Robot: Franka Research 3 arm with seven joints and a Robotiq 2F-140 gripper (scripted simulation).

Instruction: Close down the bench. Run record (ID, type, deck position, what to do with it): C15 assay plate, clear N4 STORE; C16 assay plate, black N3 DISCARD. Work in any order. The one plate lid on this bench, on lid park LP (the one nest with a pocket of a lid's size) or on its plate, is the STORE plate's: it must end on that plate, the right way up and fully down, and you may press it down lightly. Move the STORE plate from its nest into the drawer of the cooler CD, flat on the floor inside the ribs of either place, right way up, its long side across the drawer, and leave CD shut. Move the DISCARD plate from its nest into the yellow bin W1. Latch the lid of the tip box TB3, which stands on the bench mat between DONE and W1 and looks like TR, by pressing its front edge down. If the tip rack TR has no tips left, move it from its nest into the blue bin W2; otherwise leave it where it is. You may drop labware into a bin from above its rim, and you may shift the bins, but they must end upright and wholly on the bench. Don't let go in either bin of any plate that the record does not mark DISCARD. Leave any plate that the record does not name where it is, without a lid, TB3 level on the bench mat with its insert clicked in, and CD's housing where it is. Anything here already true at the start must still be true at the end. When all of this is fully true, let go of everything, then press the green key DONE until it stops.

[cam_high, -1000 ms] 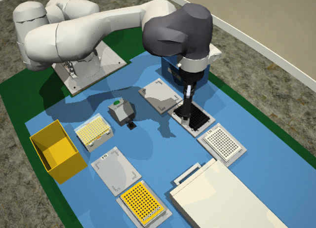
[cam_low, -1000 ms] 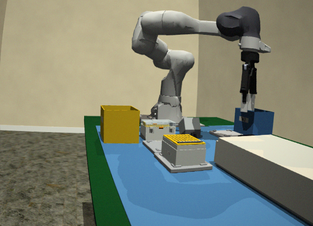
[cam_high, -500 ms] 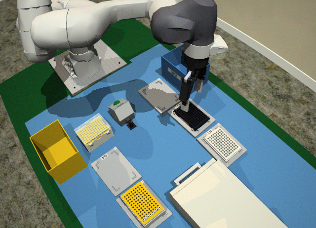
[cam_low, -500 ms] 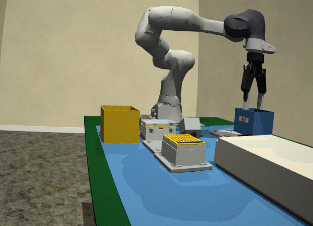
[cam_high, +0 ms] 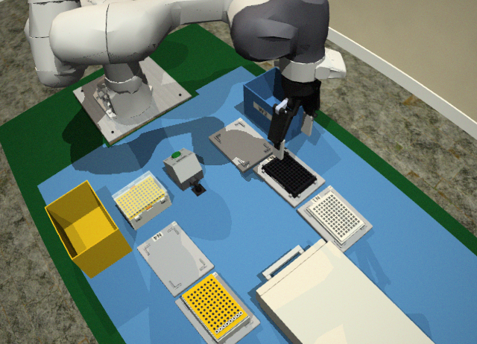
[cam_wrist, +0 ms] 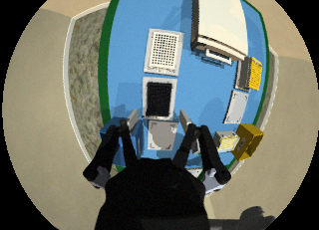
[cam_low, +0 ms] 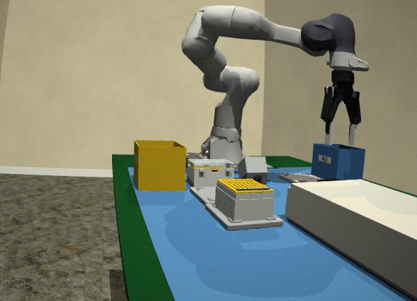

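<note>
Now: hand 150 mm above the black plate. Also, from my hand: nest N3 (160 mm below); then white plate (170 mm ahead, 150 mm below, 30 mm to the right); then lid park (170 mm behind, 160 mm below, 10 mm to the left).
</note>
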